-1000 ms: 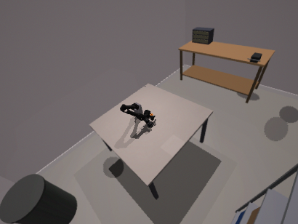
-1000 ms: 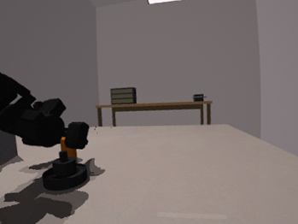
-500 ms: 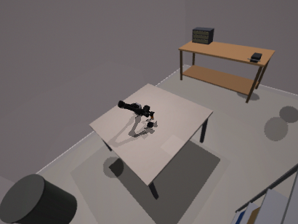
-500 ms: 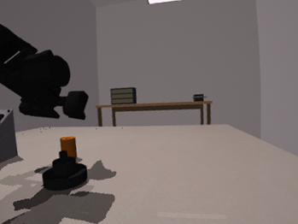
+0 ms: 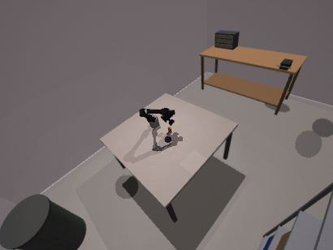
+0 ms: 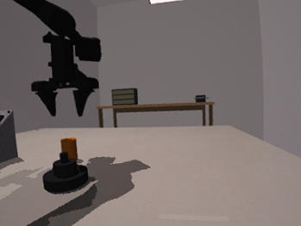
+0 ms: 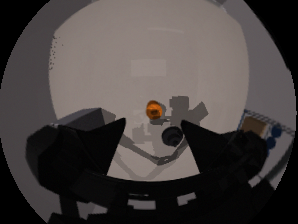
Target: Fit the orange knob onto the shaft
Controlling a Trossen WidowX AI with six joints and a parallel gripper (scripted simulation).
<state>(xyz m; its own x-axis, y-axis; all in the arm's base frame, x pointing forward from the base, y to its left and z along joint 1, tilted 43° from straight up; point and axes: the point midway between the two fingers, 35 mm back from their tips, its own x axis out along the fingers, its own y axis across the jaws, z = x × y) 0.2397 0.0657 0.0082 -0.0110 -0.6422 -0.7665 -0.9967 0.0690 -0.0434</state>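
Right now the orange knob is 1 cm to the right of my gripper tip and 9 cm below it. The rest, counted from my gripper tip: dark shaft 8 cm ahead, 12 cm to the right, 9 cm below.
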